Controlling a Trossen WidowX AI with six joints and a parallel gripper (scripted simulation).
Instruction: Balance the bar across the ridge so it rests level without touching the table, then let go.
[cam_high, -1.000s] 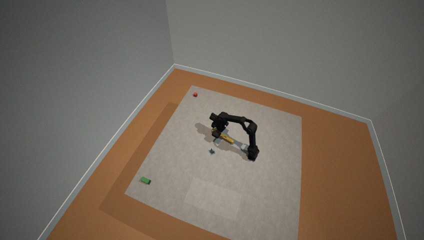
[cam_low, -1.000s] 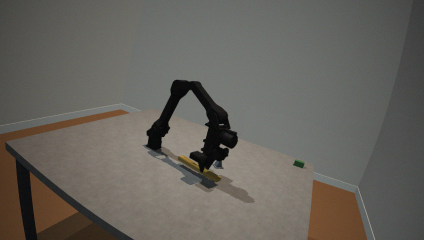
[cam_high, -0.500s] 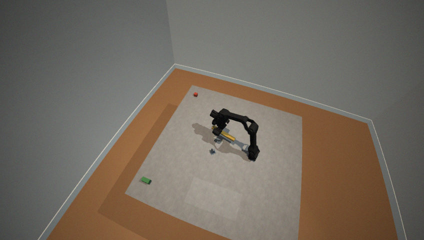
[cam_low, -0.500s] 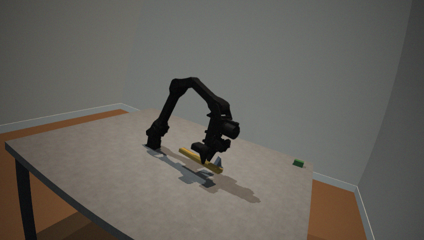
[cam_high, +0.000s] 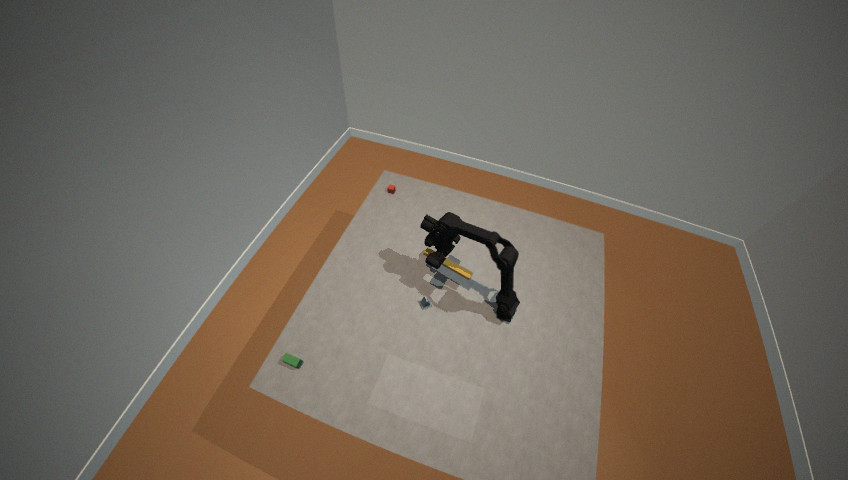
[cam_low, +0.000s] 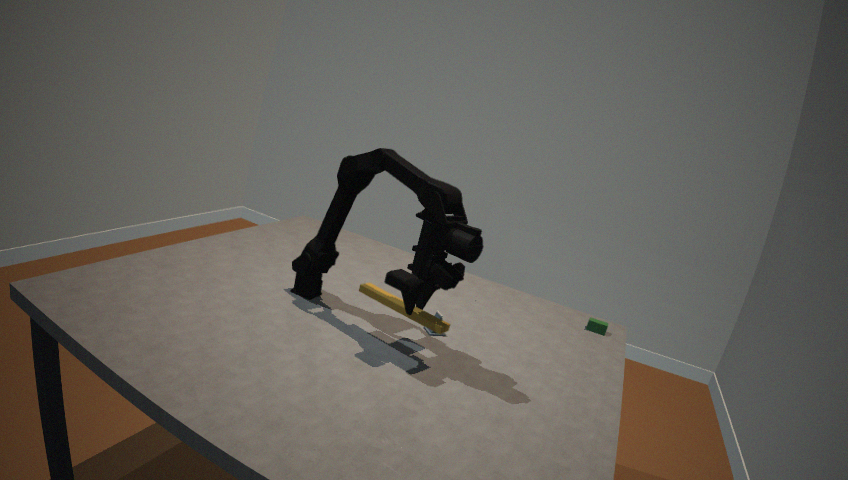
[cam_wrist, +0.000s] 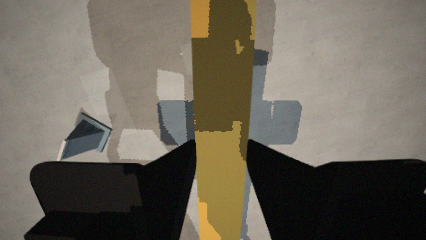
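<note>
My gripper tip is 3 cm past the yellow bar and 1 cm to the right of it. Round my gripper tip: green block 41 cm ahead, 60 cm to the left, 9 cm below; then small red cube 41 cm ahead, 40 cm to the right, 9 cm below.
</note>
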